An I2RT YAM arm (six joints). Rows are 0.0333 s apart.
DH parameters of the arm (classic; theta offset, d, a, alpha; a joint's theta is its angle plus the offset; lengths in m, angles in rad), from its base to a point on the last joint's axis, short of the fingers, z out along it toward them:
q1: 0 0.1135 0.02 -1.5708
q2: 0 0 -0.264 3.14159
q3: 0.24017 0 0.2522 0
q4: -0.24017 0 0.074 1.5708
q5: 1.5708 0 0 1.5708
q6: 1.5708 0.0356 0 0
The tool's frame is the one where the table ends.
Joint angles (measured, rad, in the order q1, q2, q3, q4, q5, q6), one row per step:
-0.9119 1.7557 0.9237 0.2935 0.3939 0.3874
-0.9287 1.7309 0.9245 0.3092 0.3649 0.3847
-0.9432 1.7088 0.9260 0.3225 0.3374 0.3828
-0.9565 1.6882 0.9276 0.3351 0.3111 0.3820
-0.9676 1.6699 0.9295 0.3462 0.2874 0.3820
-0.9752 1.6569 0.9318 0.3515 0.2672 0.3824
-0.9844 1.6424 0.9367 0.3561 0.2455 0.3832
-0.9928 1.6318 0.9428 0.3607 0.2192 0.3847
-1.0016 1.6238 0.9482 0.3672 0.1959 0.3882
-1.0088 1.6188 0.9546 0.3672 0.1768 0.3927
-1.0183 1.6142 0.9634 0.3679 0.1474 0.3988
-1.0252 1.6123 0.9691 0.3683 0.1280 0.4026
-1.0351 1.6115 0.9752 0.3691 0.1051 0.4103
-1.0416 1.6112 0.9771 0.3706 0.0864 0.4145
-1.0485 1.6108 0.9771 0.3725 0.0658 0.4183
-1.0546 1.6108 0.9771 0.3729 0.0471 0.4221
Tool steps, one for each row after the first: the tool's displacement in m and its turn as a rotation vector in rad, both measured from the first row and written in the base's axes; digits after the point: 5 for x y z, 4 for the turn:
-0.00455 -0.00269 0.01018 -0.0247 -0.0341 0.0096
-0.00853 -0.00476 0.01947 -0.0473 -0.0645 0.0204
-0.01227 -0.00642 0.02825 -0.0691 -0.0933 0.0312
-0.01545 -0.00759 0.03622 -0.0893 -0.1190 0.0419
-0.01754 -0.00823 0.04193 -0.1017 -0.1374 0.0528
-0.02003 -0.00923 0.04894 -0.1169 -0.1580 0.0637
-0.02186 -0.01040 0.05502 -0.1288 -0.1789 0.0794
-0.02382 -0.01180 0.06020 -0.1401 -0.1993 0.0913
-0.02531 -0.01313 0.06403 -0.1449 -0.2147 0.1005
-0.02703 -0.01503 0.06860 -0.1494 -0.2356 0.1165
-0.02832 -0.01647 0.07119 -0.1515 -0.2484 0.1266
-0.03037 -0.01857 0.07359 -0.1517 -0.2651 0.1355
-0.03172 -0.01969 0.07448 -0.1500 -0.2757 0.1450
-0.03328 -0.02063 0.07481 -0.1468 -0.2859 0.1560
-0.03464 -0.02145 0.07484 -0.1422 -0.2946 0.1658

